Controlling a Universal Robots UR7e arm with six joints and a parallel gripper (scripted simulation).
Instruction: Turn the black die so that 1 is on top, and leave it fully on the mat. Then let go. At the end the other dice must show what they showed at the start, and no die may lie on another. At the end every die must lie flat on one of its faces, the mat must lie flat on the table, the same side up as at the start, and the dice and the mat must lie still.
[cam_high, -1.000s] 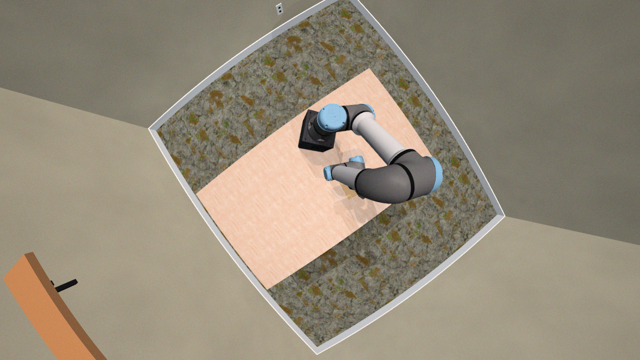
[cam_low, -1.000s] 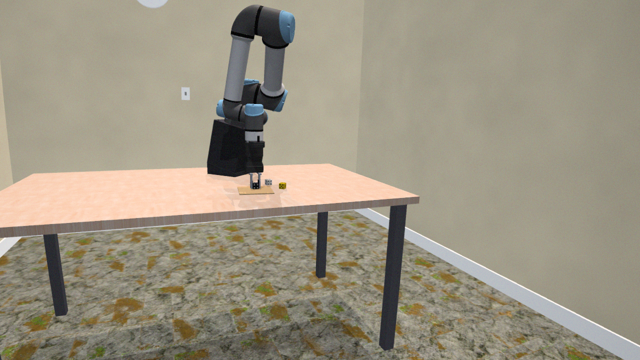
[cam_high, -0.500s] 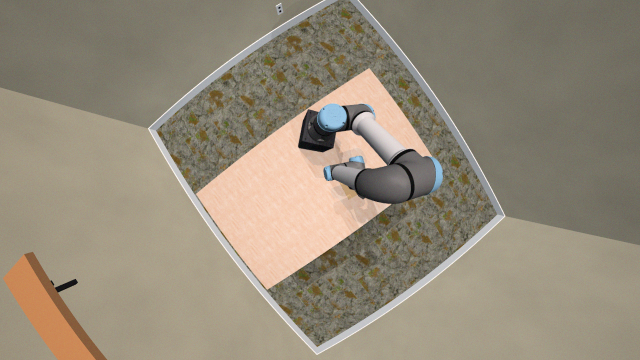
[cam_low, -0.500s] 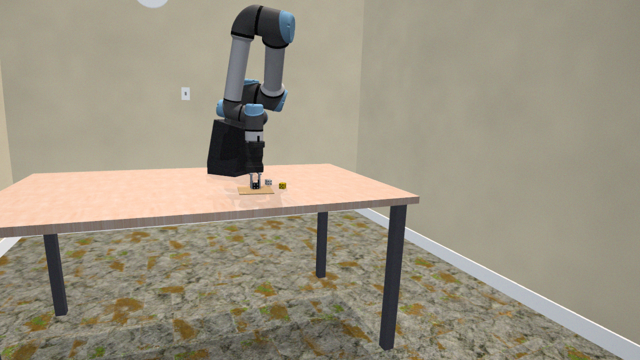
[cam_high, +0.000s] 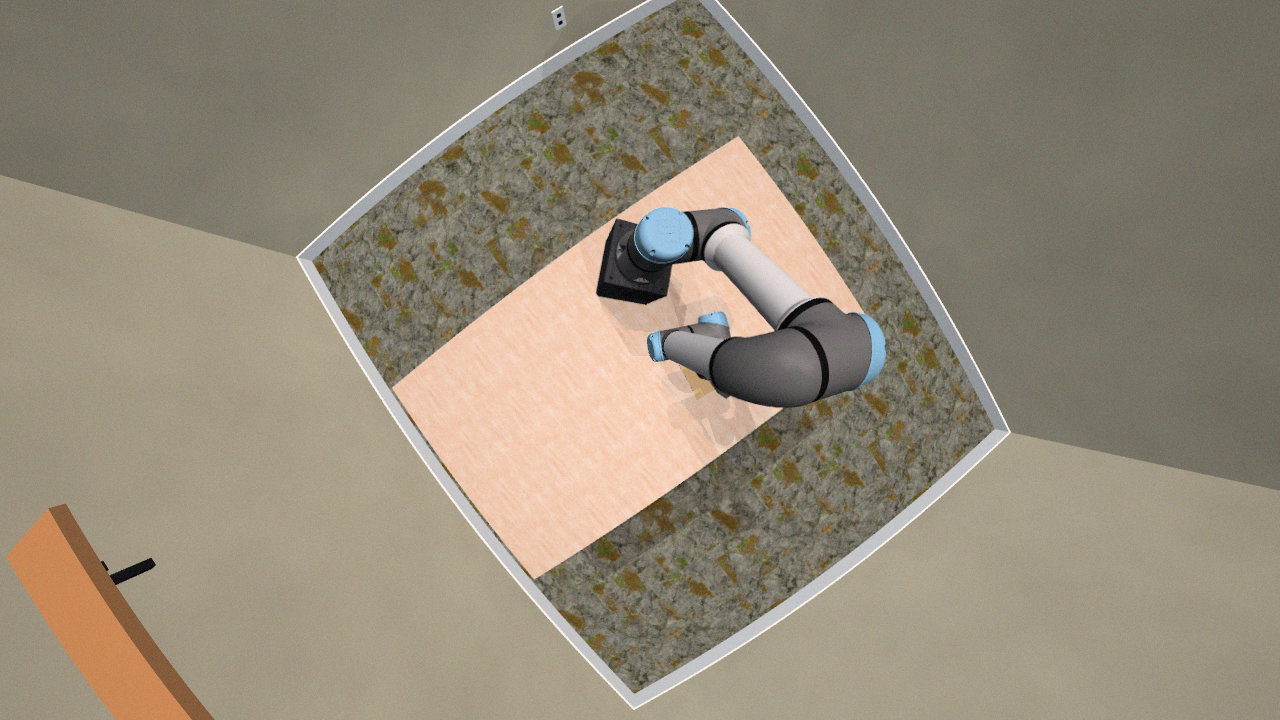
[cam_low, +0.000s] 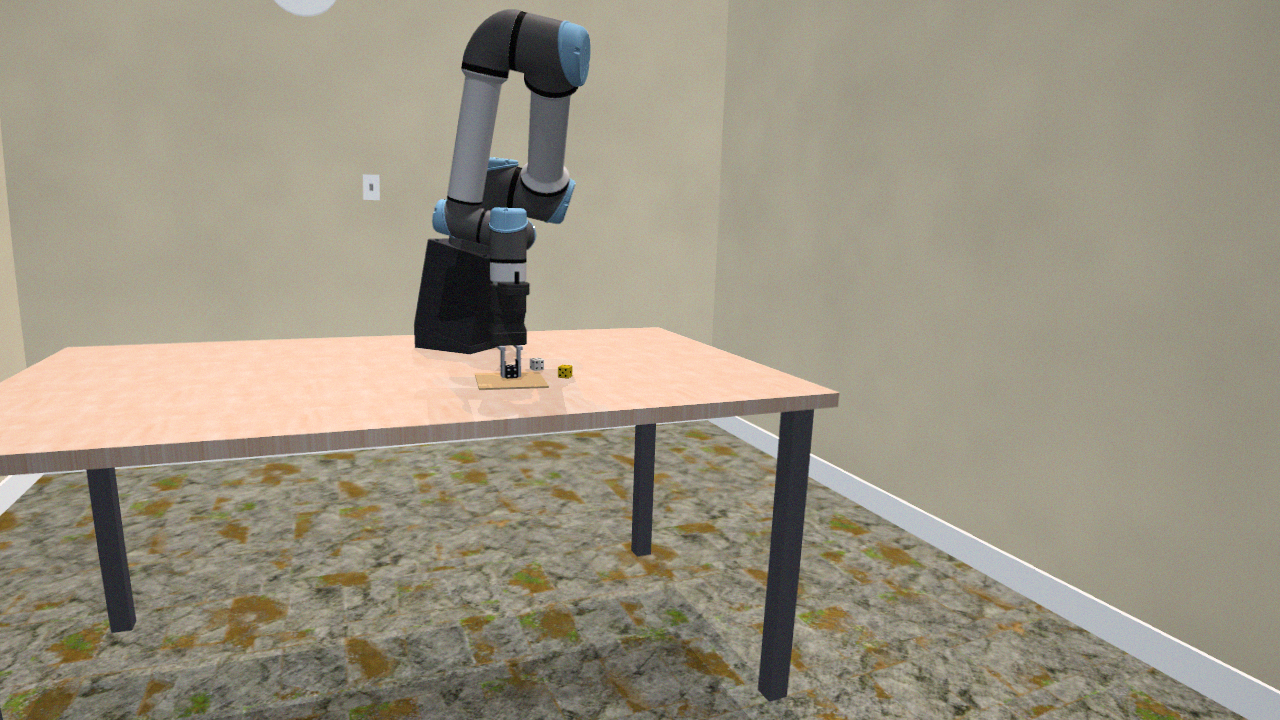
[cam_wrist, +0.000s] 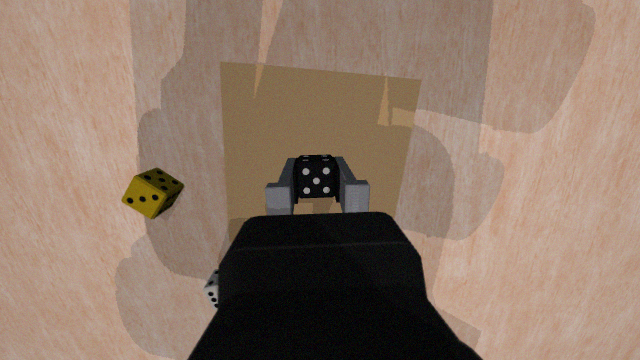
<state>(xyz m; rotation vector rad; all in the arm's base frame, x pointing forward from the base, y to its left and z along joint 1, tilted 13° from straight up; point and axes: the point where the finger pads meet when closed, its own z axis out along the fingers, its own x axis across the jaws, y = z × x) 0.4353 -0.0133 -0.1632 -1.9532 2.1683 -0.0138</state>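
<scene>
The black die is 1 cm below my hand. The rest, counted from my hand: tan mat (3 cm below); then white die (9 cm to the left, 9 cm behind, 2 cm below); then yellow die (12 cm to the left, 2 cm below).
</scene>
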